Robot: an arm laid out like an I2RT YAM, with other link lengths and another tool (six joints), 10 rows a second.
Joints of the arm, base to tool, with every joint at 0 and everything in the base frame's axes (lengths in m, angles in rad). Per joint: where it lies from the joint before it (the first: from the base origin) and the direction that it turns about. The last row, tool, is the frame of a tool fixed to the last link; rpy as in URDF.
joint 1: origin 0.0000 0.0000 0.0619 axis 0 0 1
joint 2: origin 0.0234 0.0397 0.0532 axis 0 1 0
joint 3: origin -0.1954 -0.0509 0.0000 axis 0 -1 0
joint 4: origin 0.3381 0.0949 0.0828 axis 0 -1 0
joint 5: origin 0.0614 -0.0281 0.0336 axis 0 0 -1
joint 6: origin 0.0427 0.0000 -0.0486 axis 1 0 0
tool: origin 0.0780 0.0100 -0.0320 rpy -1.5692 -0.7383 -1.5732
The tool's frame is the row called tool.
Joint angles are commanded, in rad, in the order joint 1, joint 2, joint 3, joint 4, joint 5, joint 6. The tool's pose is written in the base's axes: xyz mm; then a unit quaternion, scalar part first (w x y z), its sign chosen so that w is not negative. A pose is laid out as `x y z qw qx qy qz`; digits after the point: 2 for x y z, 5 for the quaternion.
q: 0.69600 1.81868 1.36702 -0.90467 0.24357 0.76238
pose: 287.58 311.88 43.45 0.04653 -0.88310 0.44052 -0.15464
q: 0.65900 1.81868 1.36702 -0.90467 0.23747 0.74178
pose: 298.19 301.00 43.40 0.04342 -0.87993 0.44761 -0.15324
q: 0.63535 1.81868 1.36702 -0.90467 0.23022 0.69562
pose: 304.08 293.17 43.30 0.03981 -0.88546 0.43751 -0.15154
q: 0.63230 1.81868 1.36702 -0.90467 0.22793 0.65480
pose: 304.32 291.19 43.23 0.03707 -0.89373 0.42065 -0.15141
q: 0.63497 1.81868 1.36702 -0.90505 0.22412 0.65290
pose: 303.19 292.28 43.22 0.03791 -0.89500 0.41850 -0.14968
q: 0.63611 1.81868 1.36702 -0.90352 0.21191 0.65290
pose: 302.19 294.01 43.24 0.04166 -0.89600 0.41771 -0.14479
